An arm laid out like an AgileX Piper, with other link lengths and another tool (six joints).
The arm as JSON. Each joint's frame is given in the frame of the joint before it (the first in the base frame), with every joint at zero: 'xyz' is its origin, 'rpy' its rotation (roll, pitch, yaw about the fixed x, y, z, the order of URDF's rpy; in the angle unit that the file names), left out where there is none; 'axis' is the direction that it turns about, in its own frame. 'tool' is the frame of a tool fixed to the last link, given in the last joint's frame.
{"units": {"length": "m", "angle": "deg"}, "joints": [
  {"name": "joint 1", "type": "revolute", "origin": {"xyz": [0.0, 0.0, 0.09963]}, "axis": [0.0, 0.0, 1.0]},
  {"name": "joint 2", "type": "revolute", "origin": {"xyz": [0.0, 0.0, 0.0]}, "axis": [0.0, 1.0, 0.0]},
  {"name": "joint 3", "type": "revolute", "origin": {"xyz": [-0.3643, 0.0, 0.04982]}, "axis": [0.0, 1.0, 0.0]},
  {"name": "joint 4", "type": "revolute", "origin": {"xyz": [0.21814, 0.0, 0.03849]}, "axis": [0.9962, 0.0, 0.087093]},
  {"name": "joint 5", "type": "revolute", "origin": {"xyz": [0.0, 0.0, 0.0]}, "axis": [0.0, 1.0, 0.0]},
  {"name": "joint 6", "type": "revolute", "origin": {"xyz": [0.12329, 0.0, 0.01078]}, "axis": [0.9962, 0.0, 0.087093]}
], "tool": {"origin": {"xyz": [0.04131, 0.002, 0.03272], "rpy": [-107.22, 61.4, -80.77]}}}
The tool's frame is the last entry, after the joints.
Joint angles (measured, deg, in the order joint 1, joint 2, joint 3, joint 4, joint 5, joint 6), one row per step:
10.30 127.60 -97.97 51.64 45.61 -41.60
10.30 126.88 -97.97 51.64 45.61 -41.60
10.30 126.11 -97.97 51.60 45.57 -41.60
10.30 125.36 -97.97 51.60 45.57 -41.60
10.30 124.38 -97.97 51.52 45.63 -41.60
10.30 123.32 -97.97 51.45 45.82 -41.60
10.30 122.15 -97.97 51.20 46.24 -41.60
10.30 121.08 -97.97 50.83 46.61 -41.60
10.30 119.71 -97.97 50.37 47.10 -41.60
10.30 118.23 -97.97 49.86 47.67 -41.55
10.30 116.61 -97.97 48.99 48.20 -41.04
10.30 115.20 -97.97 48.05 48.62 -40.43
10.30 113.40 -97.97 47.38 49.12 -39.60
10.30 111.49 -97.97 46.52 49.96 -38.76
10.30 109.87 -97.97 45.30 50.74 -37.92
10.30 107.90 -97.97 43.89 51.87 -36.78
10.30 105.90 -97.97 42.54 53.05 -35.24
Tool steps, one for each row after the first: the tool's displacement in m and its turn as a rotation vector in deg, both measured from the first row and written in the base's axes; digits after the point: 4 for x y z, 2 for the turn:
-0.0011 -0.0002 0.0072 0.13 -0.71 0.00
-0.0023 -0.0005 0.0147 0.22 -1.50 -0.01
-0.0036 -0.0008 0.0222 0.36 -2.24 -0.01
-0.0056 -0.0011 0.0317 0.47 -3.17 0.06
-0.0083 -0.0013 0.0418 0.63 -4.10 0.22
-0.0121 -0.0014 0.0526 0.68 -5.02 0.62
-0.0158 -0.0018 0.0621 0.59 -5.88 1.02
-0.0208 -0.0023 0.0741 0.48 -6.98 1.53
-0.0265 -0.0028 0.0869 0.35 -8.11 2.08
-0.0328 -0.0041 0.1002 0.06 -9.16 2.38
-0.0385 -0.0057 0.1112 -0.31 -10.02 2.54
-0.0458 -0.0073 0.1260 -0.29 -11.03 2.51
-0.0548 -0.0089 0.1408 -0.41 -11.93 2.75
-0.0629 -0.0109 0.1521 -0.94 -12.64 3.00
-0.0734 -0.0133 0.1653 -1.50 -13.28 3.29
-0.0844 -0.0160 0.1783 -1.87 -13.64 3.27

